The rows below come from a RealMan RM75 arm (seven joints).
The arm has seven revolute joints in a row. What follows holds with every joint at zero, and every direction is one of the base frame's.
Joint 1 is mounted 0.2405 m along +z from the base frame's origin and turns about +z.
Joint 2 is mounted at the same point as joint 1 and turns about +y.
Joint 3 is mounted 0.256 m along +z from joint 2 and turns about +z.
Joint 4 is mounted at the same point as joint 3 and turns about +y.
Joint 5 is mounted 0.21 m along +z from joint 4 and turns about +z.
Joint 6 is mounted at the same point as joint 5 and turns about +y.
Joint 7 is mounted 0.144 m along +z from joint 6 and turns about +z.
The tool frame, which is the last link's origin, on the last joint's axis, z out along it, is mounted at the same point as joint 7; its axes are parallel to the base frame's.
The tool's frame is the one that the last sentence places.
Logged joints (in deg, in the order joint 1, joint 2, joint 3, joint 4, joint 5, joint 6, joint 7), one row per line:
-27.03, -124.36, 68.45, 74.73, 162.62, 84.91, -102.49
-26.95, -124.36, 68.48, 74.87, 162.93, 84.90, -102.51
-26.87, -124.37, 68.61, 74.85, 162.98, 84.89, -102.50
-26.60, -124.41, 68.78, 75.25, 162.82, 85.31, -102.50
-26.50, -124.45, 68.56, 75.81, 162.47, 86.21, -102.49
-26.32, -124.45, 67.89, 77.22, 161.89, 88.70, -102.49
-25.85, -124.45, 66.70, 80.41, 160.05, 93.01, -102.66
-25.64, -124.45, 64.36, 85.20, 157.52, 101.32, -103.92
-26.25, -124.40, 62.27, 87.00, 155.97, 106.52, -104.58
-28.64, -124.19, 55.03, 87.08, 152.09, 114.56, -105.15
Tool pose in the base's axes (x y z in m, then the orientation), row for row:
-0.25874, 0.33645, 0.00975, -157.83, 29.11, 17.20
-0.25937, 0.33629, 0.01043, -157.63, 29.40, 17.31
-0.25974, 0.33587, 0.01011, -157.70, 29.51, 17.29
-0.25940, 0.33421, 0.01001, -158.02, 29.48, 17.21
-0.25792, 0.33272, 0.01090, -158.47, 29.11, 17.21
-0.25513, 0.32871, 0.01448, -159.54, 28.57, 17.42
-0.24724, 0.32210, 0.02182, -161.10, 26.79, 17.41
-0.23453, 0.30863, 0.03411, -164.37, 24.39, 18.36
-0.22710, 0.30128, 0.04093, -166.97, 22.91, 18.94
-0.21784, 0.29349, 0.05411, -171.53, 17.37, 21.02
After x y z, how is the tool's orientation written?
As angles about the fixed x, y, z axes (roll, pitch, yaw), in degrees.
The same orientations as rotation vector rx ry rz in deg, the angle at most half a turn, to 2 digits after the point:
-156.04, -15.54, 44.79
-155.81, -15.51, 45.21
-155.85, -15.48, 45.36
-156.15, -15.53, 45.32
-156.63, -15.85, 44.84
-157.74, -16.80, 44.21
-159.47, -17.99, 41.79
-162.89, -21.39, 38.63
-165.51, -23.69, 36.55
-170.07, -29.57, 28.26

